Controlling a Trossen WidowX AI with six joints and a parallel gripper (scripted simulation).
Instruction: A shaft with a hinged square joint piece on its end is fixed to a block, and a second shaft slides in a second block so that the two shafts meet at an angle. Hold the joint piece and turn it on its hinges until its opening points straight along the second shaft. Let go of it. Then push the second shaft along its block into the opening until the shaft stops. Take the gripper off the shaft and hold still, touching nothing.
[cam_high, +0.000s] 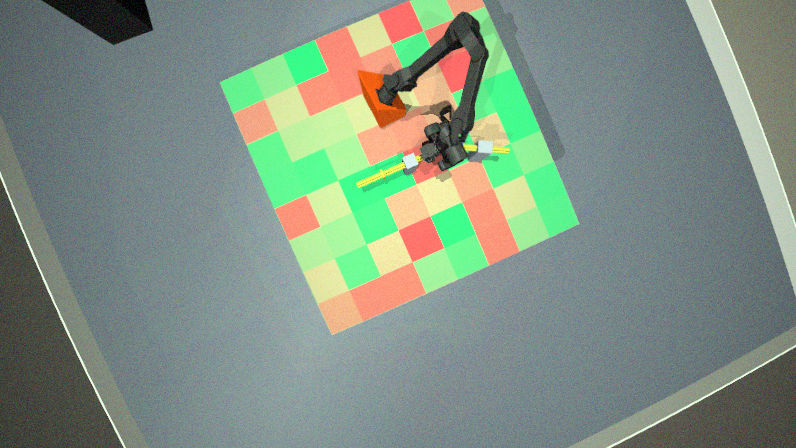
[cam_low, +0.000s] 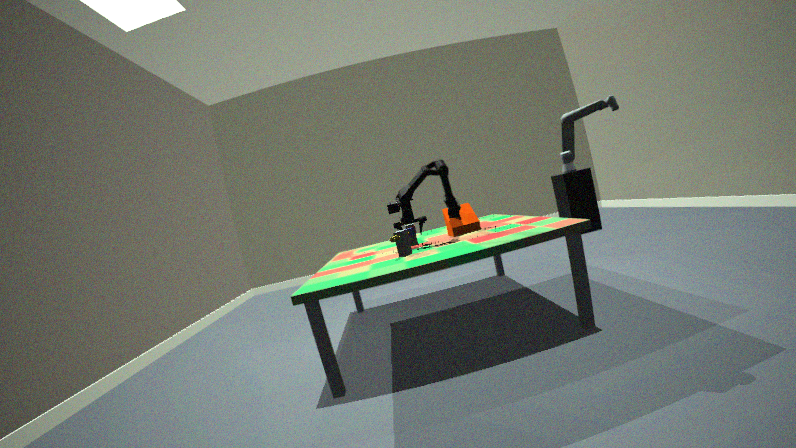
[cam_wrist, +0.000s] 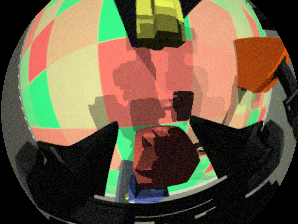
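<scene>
The red square joint piece lies 2 cm to the left of my gripper tip and 4 cm above it.
</scene>
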